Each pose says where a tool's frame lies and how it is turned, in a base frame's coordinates. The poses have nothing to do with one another.
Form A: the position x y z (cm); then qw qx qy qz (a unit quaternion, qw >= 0).
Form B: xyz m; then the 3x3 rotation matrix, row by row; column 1 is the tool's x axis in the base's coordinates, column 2 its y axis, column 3 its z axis. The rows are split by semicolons. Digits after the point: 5 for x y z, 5 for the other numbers.
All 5 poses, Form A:
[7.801, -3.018, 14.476, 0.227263, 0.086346, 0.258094, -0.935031]
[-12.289, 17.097, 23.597, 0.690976, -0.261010, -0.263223, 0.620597]
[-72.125, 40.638, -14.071, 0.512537, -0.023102, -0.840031, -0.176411]
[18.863, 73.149, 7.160, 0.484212, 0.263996, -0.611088, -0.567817]
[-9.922, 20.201, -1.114, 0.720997, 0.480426, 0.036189, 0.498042]
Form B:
0.07801, -0.03018, 0.14476; -0.88179, 0.46957, -0.04416; -0.38043, -0.76348, -0.52190; -0.27878, -0.44341, 0.85186
-0.12289, 0.17097, 0.23597; 0.09115, -0.72023, -0.68772; 0.99504, 0.09347, 0.03399; 0.03980, -0.68741, 0.72518
-0.72125, 0.40638, -0.14071; -0.47354, 0.21965, -0.85294; -0.14202, 0.93669, 0.32006; 0.86924, 0.27270, -0.41237
0.18863, 0.73149, 0.07160; -0.39169, 0.22724, -0.89160; -0.87254, 0.21578, 0.43831; 0.29199, 0.94963, 0.11375
-0.09922, 0.20201, -0.01114; 0.50129, -0.68340, 0.53073; 0.75294, 0.04229, -0.65672; 0.42636, 0.72882, 0.53576

